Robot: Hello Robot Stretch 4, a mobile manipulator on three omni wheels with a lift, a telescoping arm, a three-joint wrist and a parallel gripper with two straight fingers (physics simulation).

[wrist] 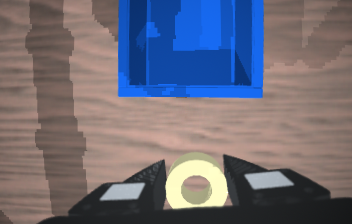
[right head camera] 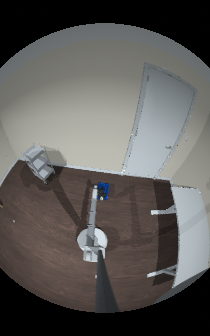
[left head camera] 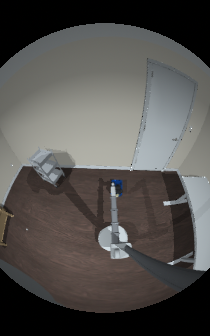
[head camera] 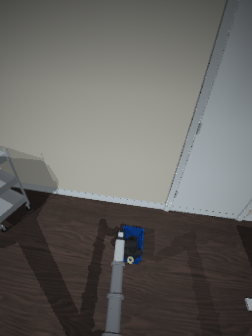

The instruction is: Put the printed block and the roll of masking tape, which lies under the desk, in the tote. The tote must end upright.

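Frame: origin at the robot's base, x ahead, y left, z up, level; metres.
Where they show: gripper, fingertip midpoint: (wrist: 194,172) (right head camera: 101,197) (left head camera: 116,194) (head camera: 130,258).
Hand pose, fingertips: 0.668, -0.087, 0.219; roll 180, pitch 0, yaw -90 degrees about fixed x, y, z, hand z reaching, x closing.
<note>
After its pixels a point has its place, as x, y, z.
The blue tote (head camera: 141,239) @[0.913, -0.191, 0.073] (left head camera: 119,181) @[1.003, -0.183, 0.050] (right head camera: 106,185) @[1.004, -0.173, 0.035] (wrist: 190,92) @[0.734, -0.089, 0.092] stands upright on the floor near the wall. My gripper (head camera: 131,257) @[0.668, -0.087, 0.219] (wrist: 195,172) @[0.668, -0.087, 0.219] is shut on the roll of masking tape, its fingers touching or nearly touching both sides. The pale yellow roll (head camera: 130,260) (right head camera: 101,198) @[0.647, -0.091, 0.224] (wrist: 175,187) @[0.661, -0.072, 0.230] is held with its hole facing the wrist camera. In the head view the gripper hangs over the near part of the tote; in the wrist view the tote's near rim lies ahead of the fingertips. Part of the tote's inside is cut off or covered. I cannot make out the printed block.
A grey cart (head camera: 16,175) @[1.208, 1.006, 0.454] (left head camera: 40,156) @[1.174, 1.288, 0.634] (right head camera: 35,152) @[1.170, 1.228, 0.634] stands at the left by the wall. A white door (head camera: 227,130) @[1.332, -0.753, 1.006] (left head camera: 167,120) @[1.320, -0.912, 1.192] (right head camera: 160,120) @[1.325, -0.857, 1.288] is at the right. The white desk (left head camera: 201,225) @[-0.151, -1.074, 0.692] (right head camera: 192,235) @[-0.136, -1.202, 0.691] stands at the right with its feet reaching inward. A wooden piece shows at the left head view's left edge.
</note>
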